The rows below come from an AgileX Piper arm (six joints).
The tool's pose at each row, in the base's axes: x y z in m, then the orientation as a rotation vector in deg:
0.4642, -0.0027, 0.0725, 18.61, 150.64, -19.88
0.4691, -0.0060, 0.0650, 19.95, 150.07, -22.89
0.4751, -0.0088, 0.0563, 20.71, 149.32, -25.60
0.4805, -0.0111, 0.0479, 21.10, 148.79, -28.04
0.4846, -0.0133, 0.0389, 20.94, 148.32, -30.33
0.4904, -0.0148, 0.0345, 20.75, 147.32, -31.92
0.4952, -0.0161, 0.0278, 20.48, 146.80, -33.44
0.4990, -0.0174, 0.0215, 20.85, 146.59, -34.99
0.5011, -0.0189, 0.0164, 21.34, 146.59, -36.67
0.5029, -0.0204, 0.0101, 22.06, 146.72, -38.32
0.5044, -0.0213, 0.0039, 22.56, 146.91, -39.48
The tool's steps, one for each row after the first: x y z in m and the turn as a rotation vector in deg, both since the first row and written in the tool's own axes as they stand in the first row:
-0.0012, -0.0003, 0.0095, 2.38, -0.21, 0.47
-0.0027, 0.0004, 0.0203, 4.45, -0.67, 0.63
-0.0038, 0.0013, 0.0304, 6.27, -0.96, 0.53
-0.0034, 0.0021, 0.0405, 7.88, -1.29, 0.08
-0.0066, 0.0032, 0.0472, 9.01, -2.16, -0.17
-0.0078, 0.0046, 0.0553, 10.07, -2.58, -0.55
-0.0083, 0.0056, 0.0627, 11.25, -2.56, -0.55
-0.0079, 0.0058, 0.0684, 12.54, -2.28, -0.55
-0.0067, 0.0060, 0.0750, 13.83, -1.81, -0.40
-0.0052, 0.0068, 0.0812, 14.73, -1.38, -0.32

